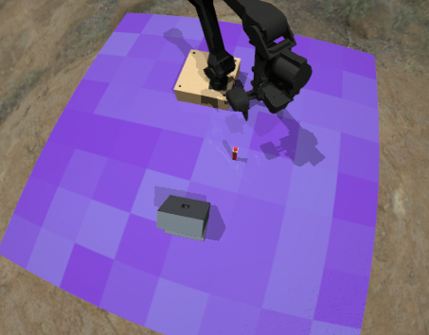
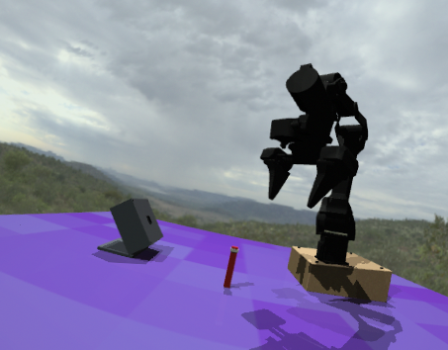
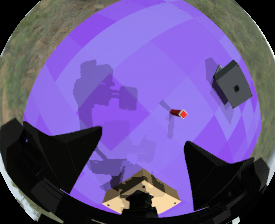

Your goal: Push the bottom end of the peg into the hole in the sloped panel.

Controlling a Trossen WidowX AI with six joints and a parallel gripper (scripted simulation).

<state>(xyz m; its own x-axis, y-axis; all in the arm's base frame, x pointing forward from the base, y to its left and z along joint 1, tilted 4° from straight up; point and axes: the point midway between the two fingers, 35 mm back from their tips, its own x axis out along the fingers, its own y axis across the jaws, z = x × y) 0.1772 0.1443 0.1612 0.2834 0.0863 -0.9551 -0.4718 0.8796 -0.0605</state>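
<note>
Now: the peg 12 cm below my gripper tip, 7 cm ahead of it and 6 cm to the right of it. From my gripper tip the other things lie so: flat dark foot: 31 cm ahead, 18 cm to the right, 18 cm below; grey sloped panel: 29 cm ahead, 18 cm to the right, 12 cm below.
</note>
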